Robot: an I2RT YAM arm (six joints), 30 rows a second.
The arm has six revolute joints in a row. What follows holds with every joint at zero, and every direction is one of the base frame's.
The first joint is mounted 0.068 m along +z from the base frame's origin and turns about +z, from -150 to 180 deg.
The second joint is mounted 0.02 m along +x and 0.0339 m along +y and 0.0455 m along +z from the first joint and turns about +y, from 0 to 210 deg.
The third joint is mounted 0.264 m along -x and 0.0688 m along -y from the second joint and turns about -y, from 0 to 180 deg.
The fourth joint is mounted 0.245 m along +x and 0.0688 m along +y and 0.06 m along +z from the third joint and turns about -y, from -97 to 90 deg.
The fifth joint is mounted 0.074 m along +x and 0.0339 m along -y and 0.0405 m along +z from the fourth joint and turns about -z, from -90 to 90 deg.
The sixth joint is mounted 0.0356 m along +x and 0.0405 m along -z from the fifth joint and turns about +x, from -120 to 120 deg.
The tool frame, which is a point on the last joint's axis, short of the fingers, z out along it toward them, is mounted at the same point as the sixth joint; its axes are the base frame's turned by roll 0, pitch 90 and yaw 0 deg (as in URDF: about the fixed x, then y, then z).
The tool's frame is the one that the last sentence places.
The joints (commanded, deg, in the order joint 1, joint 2, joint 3, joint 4, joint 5, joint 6), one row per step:
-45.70, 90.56, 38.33, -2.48, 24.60, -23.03
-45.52, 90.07, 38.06, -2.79, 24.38, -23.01
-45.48, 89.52, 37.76, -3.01, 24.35, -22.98
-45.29, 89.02, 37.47, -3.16, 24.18, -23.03
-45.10, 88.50, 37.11, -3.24, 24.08, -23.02
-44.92, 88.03, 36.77, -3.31, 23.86, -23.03
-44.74, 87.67, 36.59, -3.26, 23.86, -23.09
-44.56, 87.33, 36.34, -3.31, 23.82, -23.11
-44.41, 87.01, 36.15, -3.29, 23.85, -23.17
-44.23, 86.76, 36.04, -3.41, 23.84, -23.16
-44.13, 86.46, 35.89, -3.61, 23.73, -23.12
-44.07, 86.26, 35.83, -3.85, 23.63, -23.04
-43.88, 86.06, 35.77, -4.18, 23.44, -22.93
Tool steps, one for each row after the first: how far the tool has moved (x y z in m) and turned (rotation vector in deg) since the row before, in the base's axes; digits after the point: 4 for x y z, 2 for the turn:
-0.0005, 0.0019, 0.0006, 0.19, -0.08, 0.29
-0.0011, 0.0014, 0.0009, 0.00, -0.06, 0.03
-0.0004, 0.0018, 0.0007, 0.05, -0.11, 0.33
-0.0006, 0.0019, 0.0006, 0.00, -0.12, 0.24
-0.0005, 0.0019, 0.0004, 0.08, -0.16, 0.31
0.0000, 0.0012, 0.0008, -0.17, -0.12, 0.22
-0.0002, 0.0015, 0.0003, -0.01, -0.04, 0.22
-0.0001, 0.0011, 0.0006, -0.13, -0.05, 0.18
0.0001, 0.0011, 0.0004, -0.01, -0.03, 0.18
-0.0004, 0.0011, 0.0004, 0.10, -0.05, 0.13
-0.0002, 0.0007, 0.0003, 0.14, -0.04, 0.06
0.0001, 0.0012, 0.0002, 0.25, -0.04, 0.22

